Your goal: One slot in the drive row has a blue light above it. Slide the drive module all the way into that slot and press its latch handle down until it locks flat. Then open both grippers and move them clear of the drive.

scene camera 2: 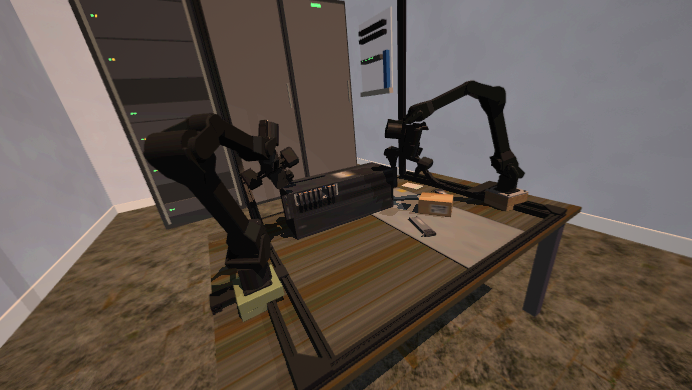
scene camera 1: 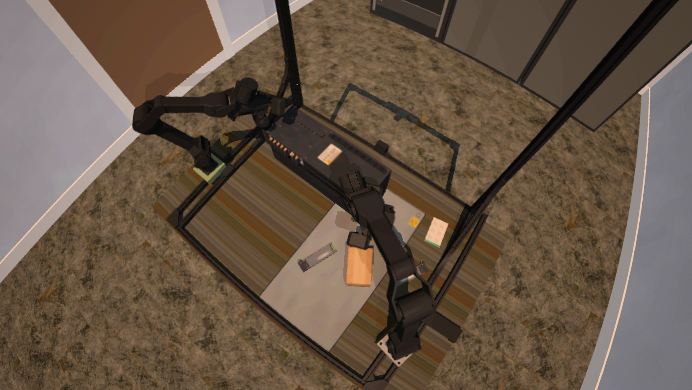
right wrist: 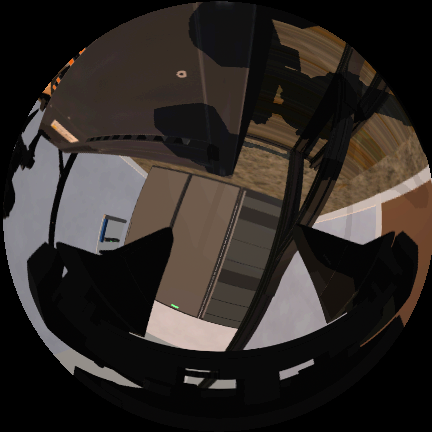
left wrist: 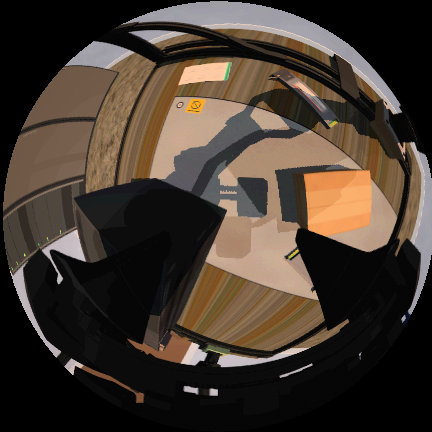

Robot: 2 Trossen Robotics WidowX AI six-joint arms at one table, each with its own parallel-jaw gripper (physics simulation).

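Frame: origin at the left arm's base, x ahead, y left, z up, level; centimetres.
Seen in the pictures: left gripper, fingertip midpoint: [scene camera 2: 403, 176] [left wrist: 235, 236]; right gripper, fingertip midpoint: [scene camera 1: 285, 99] [right wrist: 235, 232]; left arm's base, link origin: [scene camera 2: 506, 190] [scene camera 1: 399, 344]; right arm's base, link origin: [scene camera 2: 256, 282] [scene camera 1: 208, 166] [left wrist: 213, 352].
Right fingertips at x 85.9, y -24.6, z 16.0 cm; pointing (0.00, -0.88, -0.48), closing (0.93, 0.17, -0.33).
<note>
Pixels of each thing's top centre, then the offset from my right fingertips to it. Level surfaces: height alone.
- drive module, top centre: [left wrist: 308, 274] [scene camera 1: 316, 255] [scene camera 2: 420, 224] dx -46.0, dy +24.8, dz -21.0 cm
- second similar module, top centre: [left wrist: 305, 94] [scene camera 1: 409, 273] dx -71.8, dy +5.2, dz -21.2 cm
- dark drive chassis, top centre: [left wrist: 125, 319] [scene camera 1: 324, 148] [scene camera 2: 336, 175] dx -23.7, dy +1.2, dz -4.6 cm
- drive row, top centre: [right wrist: 99, 117] [scene camera 1: 297, 131] [scene camera 2: 309, 181] dx -12.3, dy +3.9, dz -4.0 cm
- orange box, top centre: [left wrist: 345, 202] [scene camera 1: 359, 265] [scene camera 2: 436, 197] dx -58.9, dy +16.8, dz -16.0 cm
- grey mat, surface height: dz -22.0 cm
- white card, top centre: [left wrist: 203, 71] [scene camera 1: 436, 231] [scene camera 2: 412, 185] dx -68.2, dy -13.5, dz -22.0 cm
A drive module [scene camera 1: 318, 257] [scene camera 2: 422, 226] [left wrist: 292, 254] lies flat on the grey mat beside the orange box. A second similar module [left wrist: 306, 97] lies on the wood, mostly hidden by my left arm in scene camera 1. The dark drive chassis [scene camera 1: 307, 137] [scene camera 2: 355, 200] [left wrist: 155, 205] [right wrist: 135, 95] has a drive row [scene camera 1: 285, 148] [scene camera 2: 315, 198] with orange-marked handles; no blue light can be made out. My left gripper [scene camera 1: 357, 222] [scene camera 2: 408, 166] [left wrist: 235, 236] is open and empty above the mat, by the chassis's end. My right gripper [scene camera 1: 275, 112] [scene camera 2: 271, 170] [right wrist: 235, 232] is open and empty at the chassis's far left end.
The orange box [scene camera 1: 359, 266] [scene camera 2: 435, 205] [left wrist: 340, 199] stands on the grey mat [scene camera 1: 320, 310] [scene camera 2: 470, 240] below my left gripper's side. A white card [scene camera 1: 437, 231] [scene camera 2: 412, 185] [left wrist: 205, 73] lies near the right edge. Dark frame rails [scene camera 1: 270, 317] border the table, with tall posts [scene camera 1: 291, 65] behind.
</note>
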